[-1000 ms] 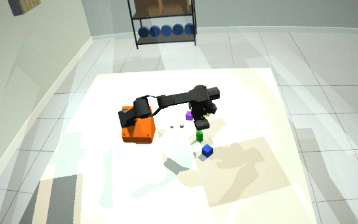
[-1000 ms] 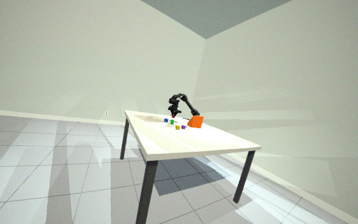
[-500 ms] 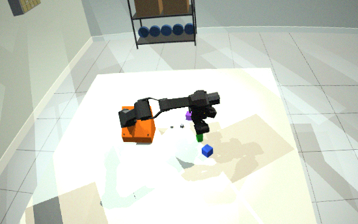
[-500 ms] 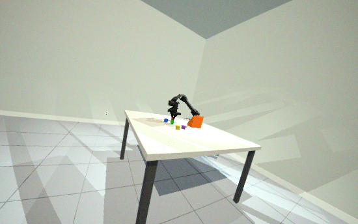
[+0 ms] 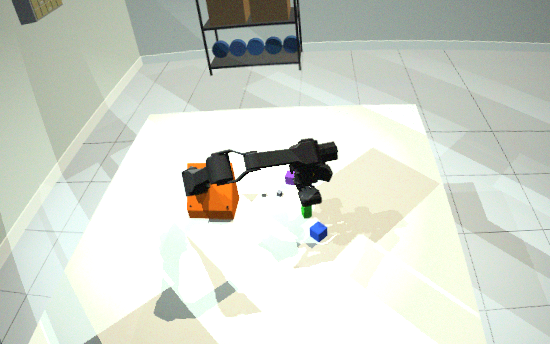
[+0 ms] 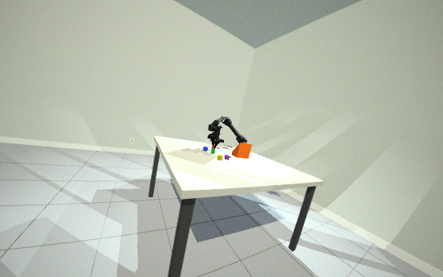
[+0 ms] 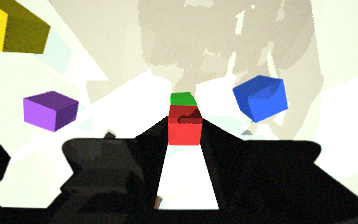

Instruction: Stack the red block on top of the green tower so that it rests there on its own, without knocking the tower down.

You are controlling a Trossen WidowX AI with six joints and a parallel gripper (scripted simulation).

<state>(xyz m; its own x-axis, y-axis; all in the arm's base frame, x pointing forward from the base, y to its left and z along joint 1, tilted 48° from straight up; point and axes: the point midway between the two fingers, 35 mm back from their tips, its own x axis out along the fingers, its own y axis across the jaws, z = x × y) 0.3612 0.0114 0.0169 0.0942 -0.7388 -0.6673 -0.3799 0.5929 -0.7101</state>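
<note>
The red block is 10 mm above my gripper tip. The rest, counted from my gripper tip: blue block 50 mm ahead, 90 mm to the right, 40 mm below; then purple block 80 mm behind, 160 mm to the left, 40 mm below; then small grey cube 110 mm behind, 90 mm to the left, 50 mm below.
</note>
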